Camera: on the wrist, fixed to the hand. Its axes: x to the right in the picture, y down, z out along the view.
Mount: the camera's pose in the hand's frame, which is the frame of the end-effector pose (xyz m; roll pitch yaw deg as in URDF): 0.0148 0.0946 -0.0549 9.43 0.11 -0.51
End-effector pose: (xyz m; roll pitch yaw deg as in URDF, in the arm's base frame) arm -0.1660 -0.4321 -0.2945 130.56 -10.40 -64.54
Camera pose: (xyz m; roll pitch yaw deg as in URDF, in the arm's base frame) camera -0.1860 -0.4362 -0.1860 139.92 -10.08 -64.12
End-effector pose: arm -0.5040 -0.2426 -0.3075 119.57 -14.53 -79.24
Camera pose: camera -0.5054 -0.2295 -0.1979 128.91 -14.14 -78.88
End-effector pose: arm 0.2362 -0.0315 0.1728 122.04 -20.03 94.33
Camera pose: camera 0.2416 -0.0547 0.2806 131.34 -19.66 94.72
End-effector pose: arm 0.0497 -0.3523 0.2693 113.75 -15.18 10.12
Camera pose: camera 0.0336 -0.3428 0.3781 123.10 -14.76 10.44
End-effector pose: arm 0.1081 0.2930 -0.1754 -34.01 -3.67 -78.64
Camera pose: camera 0.1590 0.2817 -0.2727 -24.55 -3.86 -79.13
